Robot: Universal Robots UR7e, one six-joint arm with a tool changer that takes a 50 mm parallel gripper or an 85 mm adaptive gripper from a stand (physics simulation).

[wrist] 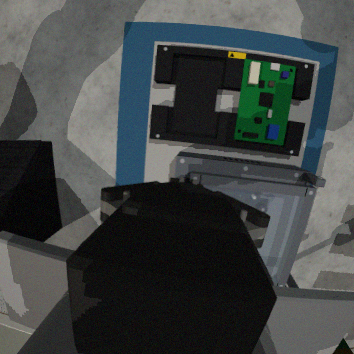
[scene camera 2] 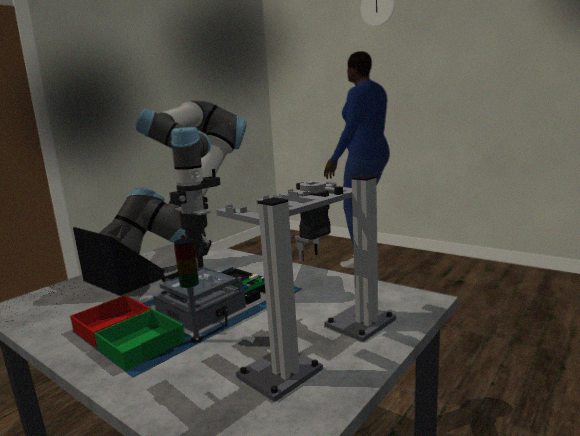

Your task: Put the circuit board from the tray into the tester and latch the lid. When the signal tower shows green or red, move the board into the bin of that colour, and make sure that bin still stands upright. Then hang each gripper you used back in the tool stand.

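Places are measured from the arm's base along level axes (x ahead, y left, z up), in millimetres.
Where they show: arm's base, link origin: (scene camera 2: 116,248).
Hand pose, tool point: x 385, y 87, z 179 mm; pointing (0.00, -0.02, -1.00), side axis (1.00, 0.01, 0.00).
Observation:
Each offset is from my tool point to the top centre of the thing. "pt": to the spot under its first point. Level surfaces: height alone.
The green circuit board @[dx +87, dy +113, dz -250 mm] (scene camera 2: 252,284) (wrist: 265,102) lies in the right slot of the black tray @[pt dx -57, dy +135, dz -260 mm] (wrist: 164,70); its left slot is bare. The grey tester @[pt dx +170, dy -116, dz -230 mm] (scene camera 2: 200,310) stands beside the tray, its clear lid @[pt dx +120, dy -26, dz -192 mm] (scene camera 2: 216,280) (wrist: 287,220) lying down or nearly down over it. My gripper (scene camera 2: 200,263) points straight down over the lid's tray side; its fingers look together and hold nothing visible. Its body hides part of the tester in the wrist view. The signal tower @[pt dx +219, dy -164, dz -83 mm] (scene camera 2: 187,265) shows no clearly lit colour. The red bin @[pt dx -31, dy -344, dz -257 mm] (scene camera 2: 82,329) and green bin @[dx +113, dy -258, dz -241 mm] (scene camera 2: 112,351) stand upright.
The tool stand (scene camera 2: 282,300) rises at the front, with a second gripper (scene camera 2: 315,222) hanging from its rail. A black slanted panel (scene camera 2: 112,262) (wrist: 30,190) stands beside the arm. A blue mat @[dz -286 mm] (wrist: 135,100) lies under the tray. A person in blue (scene camera 2: 367,120) stands behind the table.

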